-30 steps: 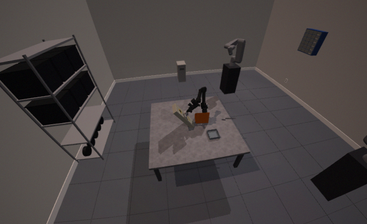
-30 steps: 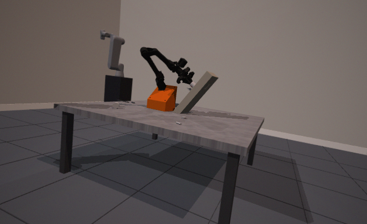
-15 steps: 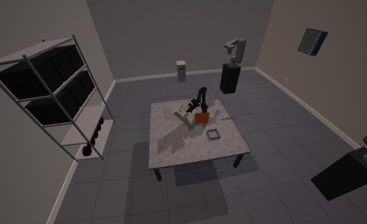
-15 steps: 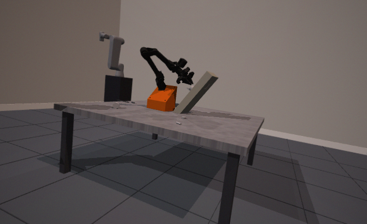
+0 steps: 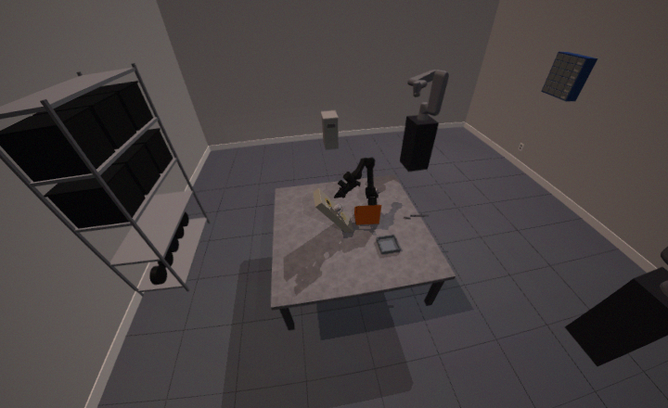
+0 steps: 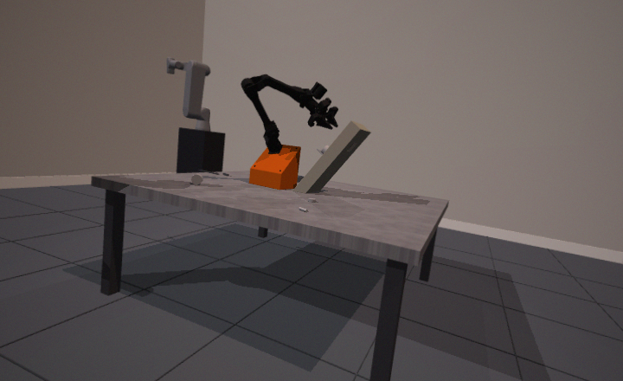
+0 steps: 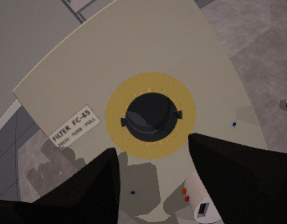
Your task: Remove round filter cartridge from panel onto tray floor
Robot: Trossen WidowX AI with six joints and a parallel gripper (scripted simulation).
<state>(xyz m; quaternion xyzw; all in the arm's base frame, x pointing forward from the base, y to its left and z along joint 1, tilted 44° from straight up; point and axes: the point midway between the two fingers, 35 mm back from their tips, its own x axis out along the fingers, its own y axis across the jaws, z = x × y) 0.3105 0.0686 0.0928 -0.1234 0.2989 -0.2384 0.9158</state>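
The round filter cartridge lies 110 mm below my gripper tip and 30 mm behind it. Also, from my gripper tip: grey tray (360 mm behind, 320 mm below, 300 mm to the left).
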